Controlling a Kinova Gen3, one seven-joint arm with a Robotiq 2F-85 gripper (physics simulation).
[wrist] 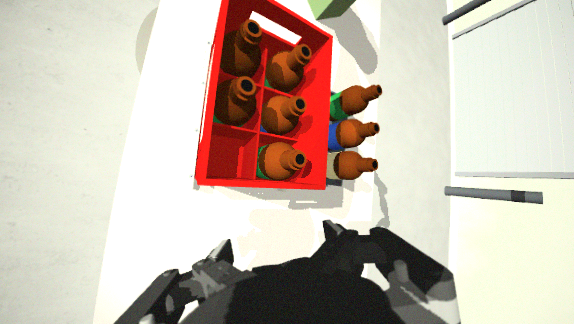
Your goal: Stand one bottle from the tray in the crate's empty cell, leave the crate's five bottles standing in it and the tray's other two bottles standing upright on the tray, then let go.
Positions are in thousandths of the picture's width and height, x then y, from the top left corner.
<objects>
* my gripper: 485, 739
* green-labelled bottle: 616, 310
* blue-labelled bottle: 611, 412
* cream-labelled bottle: 605, 511
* green-labelled bottle: 485, 498
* green-labelled bottle: 410, 319
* crate side wall: 543, 406
</objects>
